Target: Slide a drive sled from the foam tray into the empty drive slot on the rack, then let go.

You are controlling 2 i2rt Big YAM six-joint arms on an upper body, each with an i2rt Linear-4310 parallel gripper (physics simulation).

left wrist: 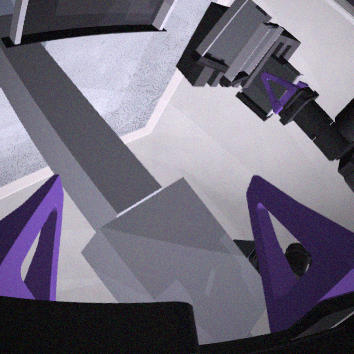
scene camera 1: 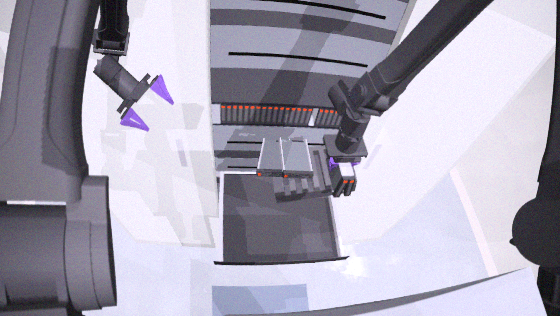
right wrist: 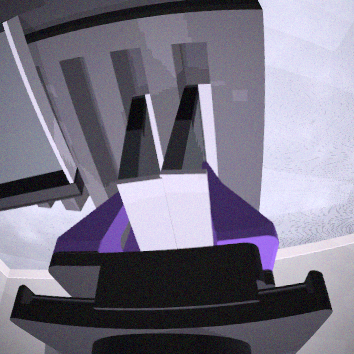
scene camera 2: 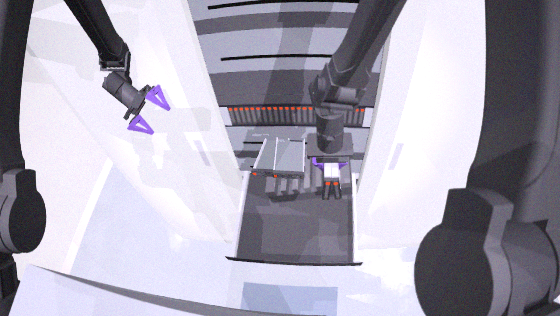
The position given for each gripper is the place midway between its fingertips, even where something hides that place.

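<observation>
A white cabinet wall (scene camera 2: 176, 170) is visible; the wall appears also in scene camera 1 (scene camera 1: 445, 110). The right gripper (scene camera 2: 329, 169) appears as well in scene camera 1 (scene camera 1: 336, 169), in the right wrist view (right wrist: 174, 173) and in the left wrist view (left wrist: 265, 72). The left gripper (scene camera 1: 160, 117), open and holding nothing, is visible also in scene camera 2 (scene camera 2: 161, 122) and in the left wrist view (left wrist: 157, 183).
</observation>
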